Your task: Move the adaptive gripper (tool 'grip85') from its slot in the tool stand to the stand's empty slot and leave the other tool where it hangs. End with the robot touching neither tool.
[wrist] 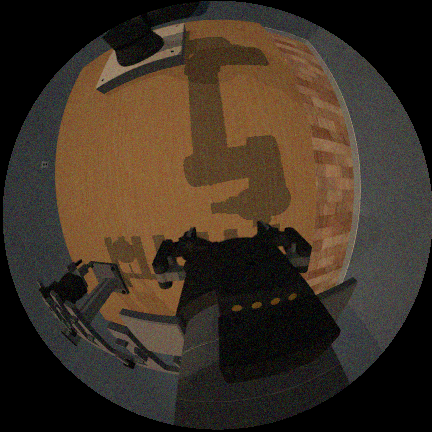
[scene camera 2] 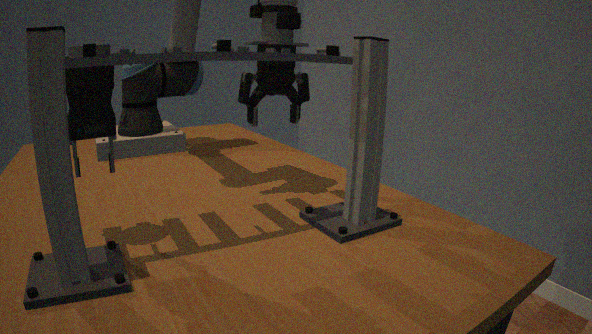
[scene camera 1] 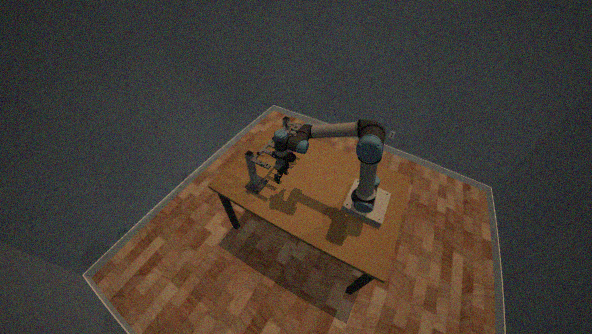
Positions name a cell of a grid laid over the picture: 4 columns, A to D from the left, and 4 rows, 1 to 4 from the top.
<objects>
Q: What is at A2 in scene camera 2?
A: A parallel gripper.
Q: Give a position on an adaptive gripper tool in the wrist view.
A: At C3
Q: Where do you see a tool stand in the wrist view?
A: At B3
</objects>
